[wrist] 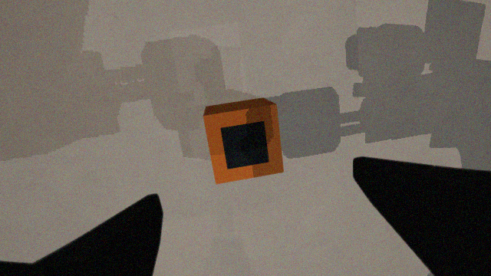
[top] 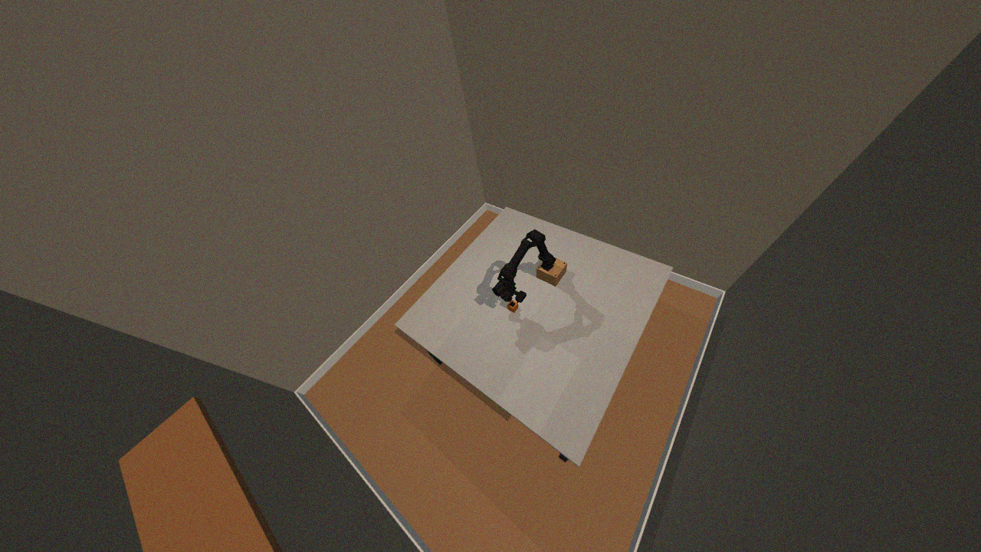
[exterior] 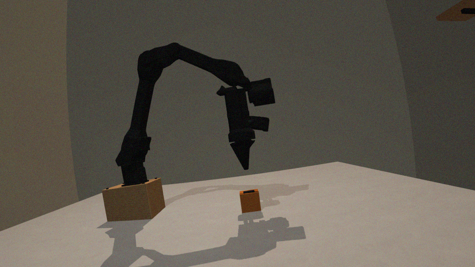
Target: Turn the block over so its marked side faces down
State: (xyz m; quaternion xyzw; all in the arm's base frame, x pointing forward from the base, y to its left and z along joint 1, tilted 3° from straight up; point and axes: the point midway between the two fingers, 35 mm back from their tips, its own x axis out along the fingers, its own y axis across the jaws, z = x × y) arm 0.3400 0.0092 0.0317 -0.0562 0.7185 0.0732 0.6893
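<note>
My gripper tip is now 8 cm above the block.
</note>
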